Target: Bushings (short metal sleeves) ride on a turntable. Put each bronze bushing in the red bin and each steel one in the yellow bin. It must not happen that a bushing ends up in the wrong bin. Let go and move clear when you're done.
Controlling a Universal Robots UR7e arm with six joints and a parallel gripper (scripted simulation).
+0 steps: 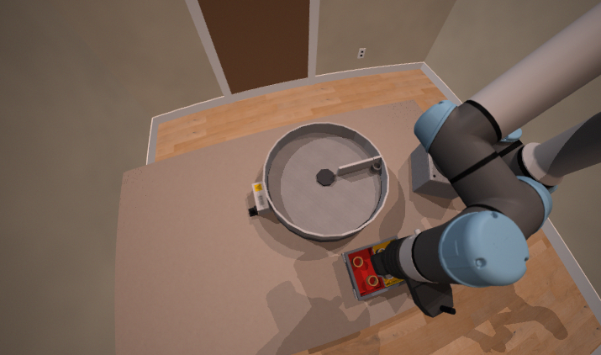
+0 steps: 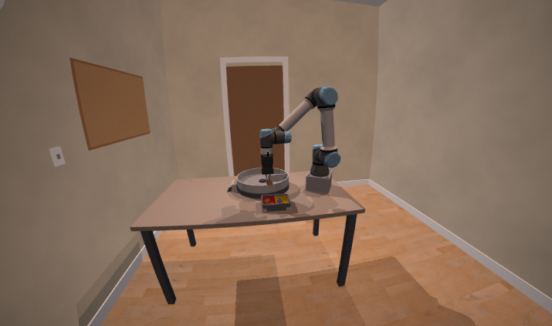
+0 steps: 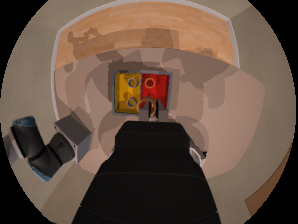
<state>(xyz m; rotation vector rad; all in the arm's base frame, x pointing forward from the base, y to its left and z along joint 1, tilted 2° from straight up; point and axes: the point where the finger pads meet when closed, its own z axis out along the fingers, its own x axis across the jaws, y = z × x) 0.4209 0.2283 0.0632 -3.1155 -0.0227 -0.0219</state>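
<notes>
Now: the red bin 40 mm behind my hand and 150 mm below it. Also, from my hand: turntable 30 mm ahead, 330 mm to the right, 120 mm below.
</notes>
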